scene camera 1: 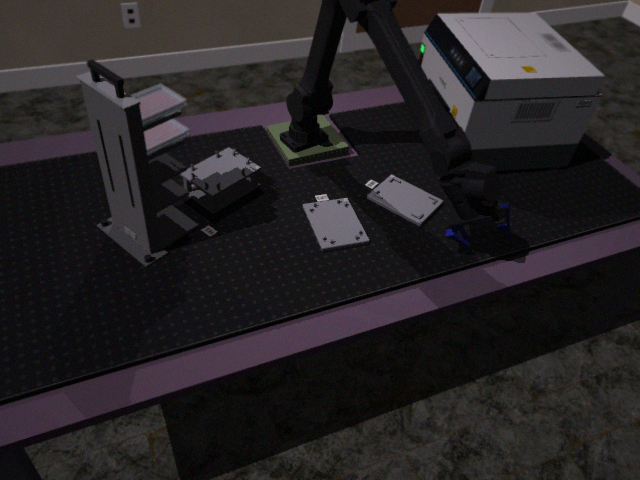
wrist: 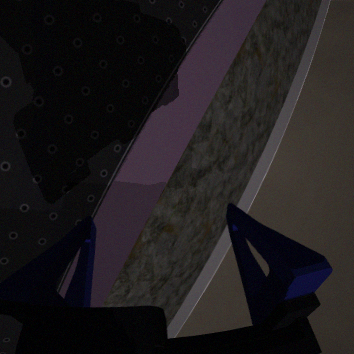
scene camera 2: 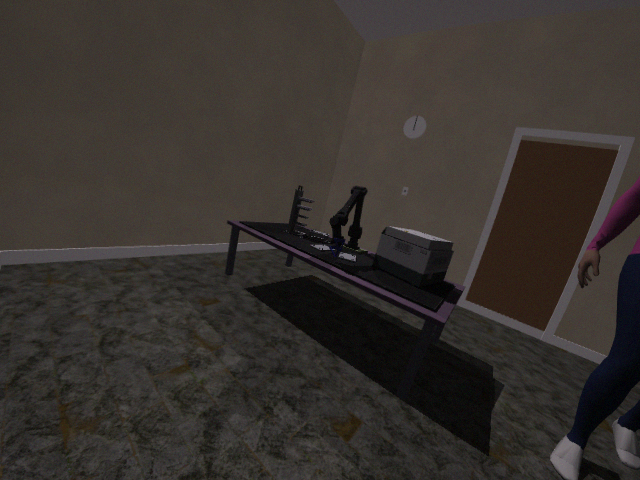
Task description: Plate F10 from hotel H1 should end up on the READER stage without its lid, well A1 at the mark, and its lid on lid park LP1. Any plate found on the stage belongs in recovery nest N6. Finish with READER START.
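Seen in the pictures: gripper, between the fingertips: (scene camera 1: 489, 241) (wrist: 159, 216) (scene camera 2: 337, 254); arm's base, origin of its link: (scene camera 1: 304, 139) (scene camera 2: 351, 247).
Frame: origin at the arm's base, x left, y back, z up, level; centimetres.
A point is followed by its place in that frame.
My gripper (scene camera 1: 479, 226) (scene camera 2: 337, 248) @(x 11.0, y -60.9, z 5.8 cm) (wrist: 159, 216) @(x 11.0, y -60.9, z 5.8 cm) is open and empty, its blue fingers low near the table's front edge. The grey hotel tower (scene camera 1: 117, 170) @(x -56.7, y -14.4, z 18.9 cm) (scene camera 2: 295, 209) @(x -52.3, y -19.1, z 20.1 cm) stands at the left in scene camera 1. Behind it show two clear plates with pinkish wells, an upper plate (scene camera 1: 157, 103) @(x -46.2, y -13.4, z 31.3 cm) and a lower plate (scene camera 1: 168, 135) @(x -45.2, y -14.8, z 24.2 cm); their labels are unreadable. A raised pinned platform (scene camera 1: 222, 167) @(x -29.3, y -6.6, z 4.8 cm) stands beside the hotel. A flat pinned pad (scene camera 1: 337, 225) @(x -12.5, y -34.4, z -0.1 cm) lies mid-table. A second pad (scene camera 1: 405, 198) @(x 9.2, y -34.7, z 0.0 cm) with corner brackets lies right of it. I cannot tell which one is the stage.
A large white instrument (scene camera 1: 522, 51) @(x 49.8, y -26.6, z 28.6 cm) (scene camera 2: 408, 250) @(x 48.7, y -41.4, z 18.2 cm) stands at the back right, with a green light (scene camera 1: 422, 49) @(x 41.5, y 1.0, z 18.5 cm) beside it. The arm's green base (scene camera 1: 317, 153) @(x -0.6, y -7.7, z 0.3 cm) is at the back middle. The table's purple front edge (scene camera 1: 310, 335) @(x -35.3, y -57.2, z -2.4 cm) (wrist: 200, 90) @(x 23.9, y -68.8, z -2.4 cm) runs close to the gripper.
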